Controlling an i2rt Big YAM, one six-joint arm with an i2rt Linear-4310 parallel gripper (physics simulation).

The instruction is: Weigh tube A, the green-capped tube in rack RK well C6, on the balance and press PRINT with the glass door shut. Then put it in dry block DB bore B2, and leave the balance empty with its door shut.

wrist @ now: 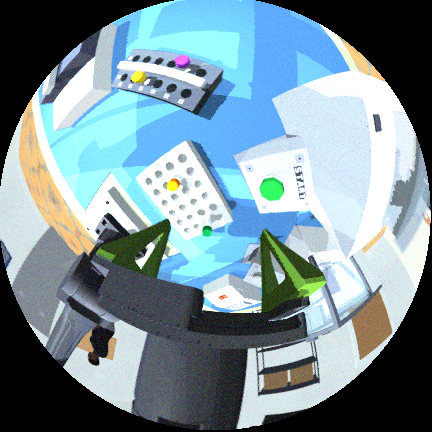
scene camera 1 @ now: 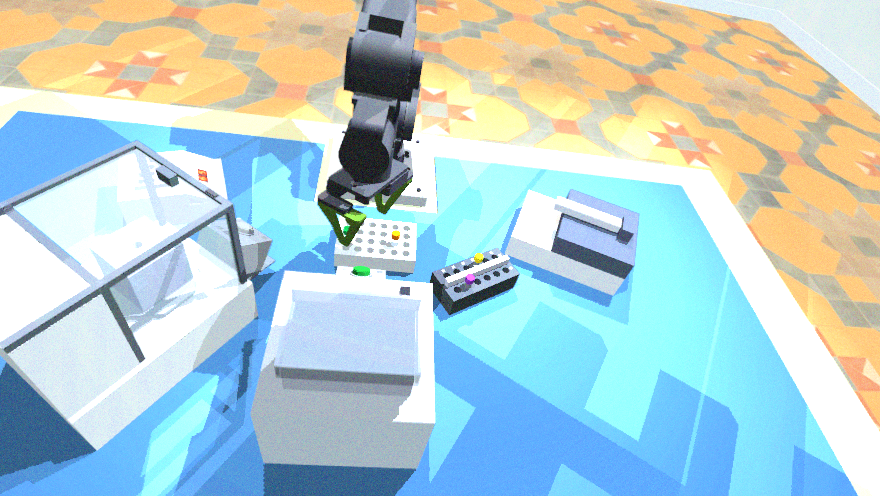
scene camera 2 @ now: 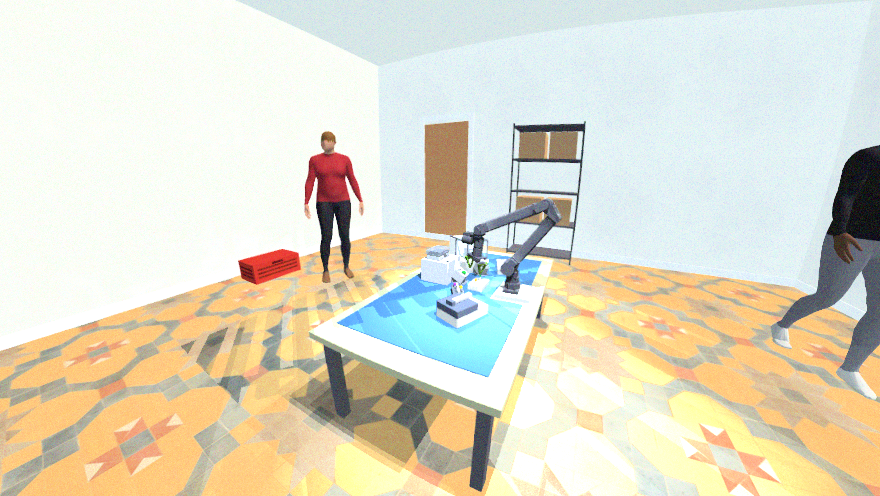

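Seen in the pictures: gripper, between the fingertips: [wrist: 214, 228] [scene camera 1: 363, 227] [scene camera 2: 474, 270]; arm's base, origin of its link: [scene camera 2: 511, 289].
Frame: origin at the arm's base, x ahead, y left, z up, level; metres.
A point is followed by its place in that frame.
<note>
My gripper [scene camera 1: 364, 227] {x 0.229, y -0.033, z 0.063 m} [scene camera 2: 475, 271] {x 0.229, y -0.033, z 0.063 m} [wrist: 214, 228] {x 0.229, y -0.033, z 0.063 m} is open and empty, above the capped end of the white rack [scene camera 1: 369, 261] {x 0.237, y -0.020, z -0.004 m} [wrist: 186, 148] {x 0.238, y 0.043, z 0.007 m}. A green cap [scene camera 1: 347, 229] {x 0.203, y -0.056, z 0.032 m} [wrist: 207, 230] {x 0.204, y -0.054, z 0.032 m} stands at the rack's near corner in the wrist view, below and between the spread fingertips; a finger partly covers it in scene camera 1. The glass-walled balance [scene camera 1: 203, 351] {x 0.400, y -0.232, z -0.003 m} [wrist: 345, 280] {x 0.383, y -0.234, z 0.121 m} stands at the left in scene camera 1; its pan looks empty, and its door state is unclear. A dark two-row block [scene camera 1: 483, 294] {x 0.297, y 0.157, z -0.003 m} [wrist: 160, 74] {x 0.267, y 0.135, z 0.022 m} holds a yellow and a magenta cap.
An orange-yellow cap [scene camera 1: 395, 235] {x 0.211, y 0.018, z 0.032 m} [wrist: 173, 184] {x 0.209, y 0.020, z 0.032 m} stands in the rack. A green START button [scene camera 1: 361, 271] {x 0.303, y -0.035, z 0.051 m} [wrist: 271, 189] {x 0.295, y -0.032, z 0.047 m} is beside a large white lidded machine [scene camera 1: 345, 431] {x 0.542, y -0.051, z 0.082 m}. A grey-and-white device [scene camera 1: 563, 271] {x 0.237, y 0.312, z -0.011 m} is at the right. A white box [scene camera 1: 215, 175] {x 0.076, y -0.279, z 0.017 m} [wrist: 232, 295] {x 0.123, y -0.292, z 0.030 m} is behind the balance.
</note>
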